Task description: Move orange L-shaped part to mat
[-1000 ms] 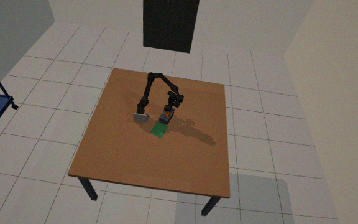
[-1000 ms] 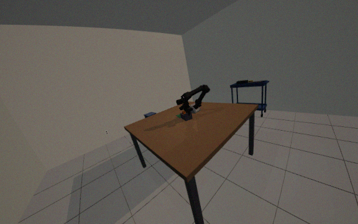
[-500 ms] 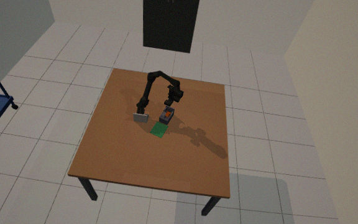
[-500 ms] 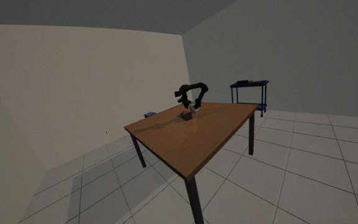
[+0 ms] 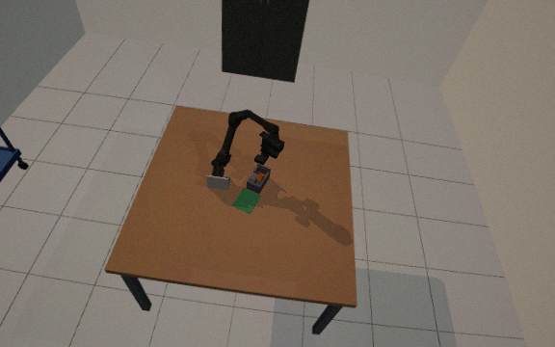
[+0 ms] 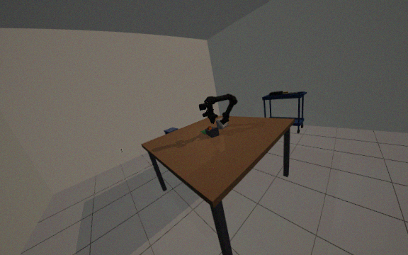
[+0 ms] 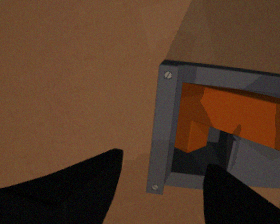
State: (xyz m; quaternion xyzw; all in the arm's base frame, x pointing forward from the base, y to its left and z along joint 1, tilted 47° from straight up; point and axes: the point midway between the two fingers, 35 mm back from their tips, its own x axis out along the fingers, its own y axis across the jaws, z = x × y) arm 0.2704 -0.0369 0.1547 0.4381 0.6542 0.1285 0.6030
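My gripper tip is now 20 mm past the orange L-shaped part, 40 mm to the left of it and 100 mm above it. Also, from my gripper tip: green mat (90 mm behind, 200 mm to the right, 160 mm below).
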